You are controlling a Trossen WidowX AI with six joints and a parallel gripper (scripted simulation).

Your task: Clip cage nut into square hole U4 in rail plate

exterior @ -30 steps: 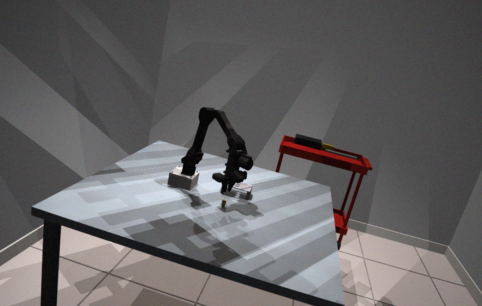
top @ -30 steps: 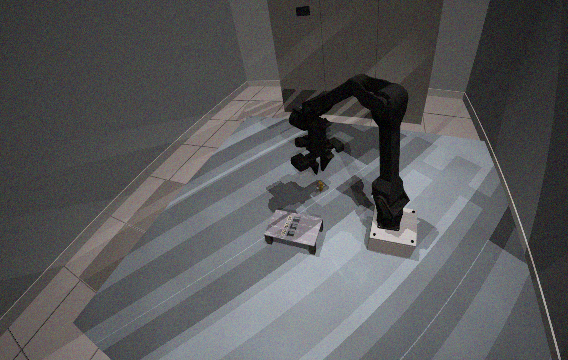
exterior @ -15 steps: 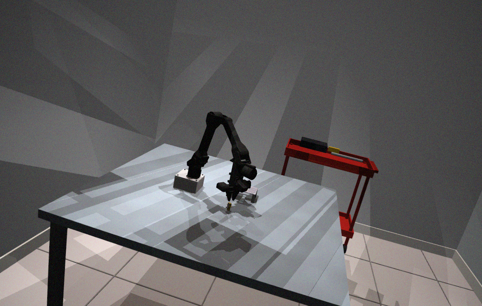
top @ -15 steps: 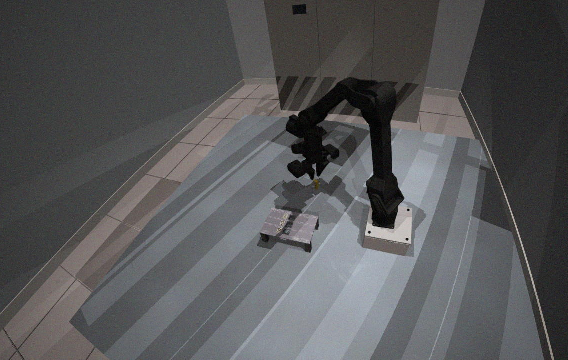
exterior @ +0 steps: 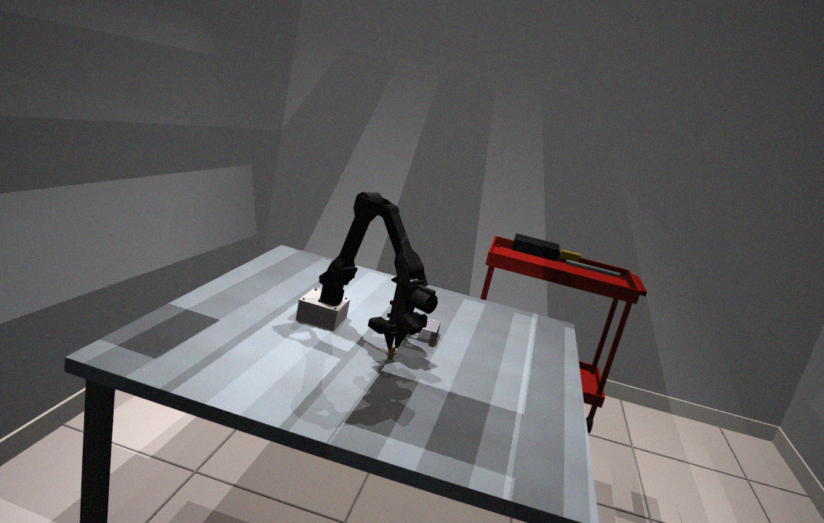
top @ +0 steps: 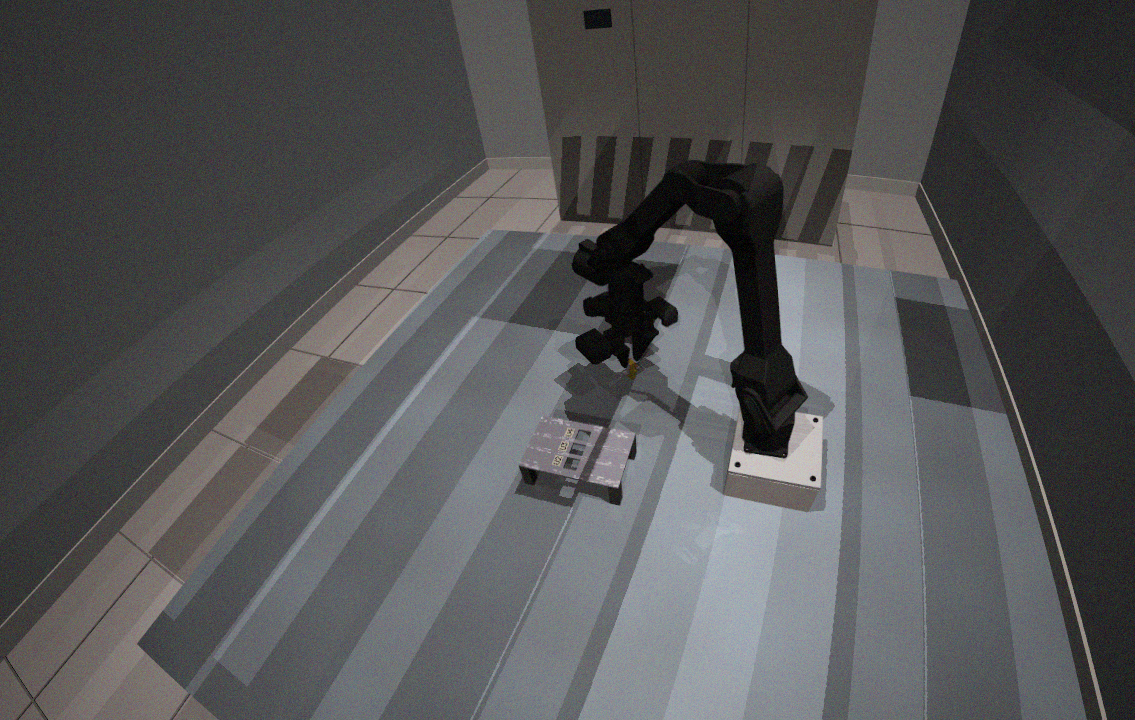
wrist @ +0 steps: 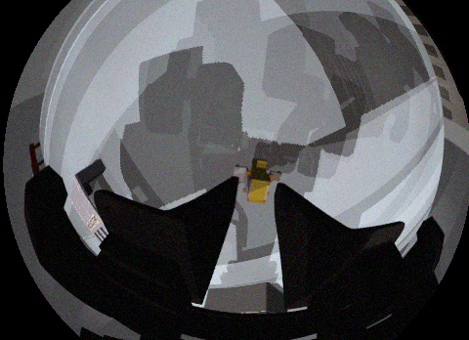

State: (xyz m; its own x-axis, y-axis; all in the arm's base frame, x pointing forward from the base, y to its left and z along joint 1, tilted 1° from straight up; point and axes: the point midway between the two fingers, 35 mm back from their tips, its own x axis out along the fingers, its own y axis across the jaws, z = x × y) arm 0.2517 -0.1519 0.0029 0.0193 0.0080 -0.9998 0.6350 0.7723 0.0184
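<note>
My gripper tip is 1 cm above the cage nut.
</note>
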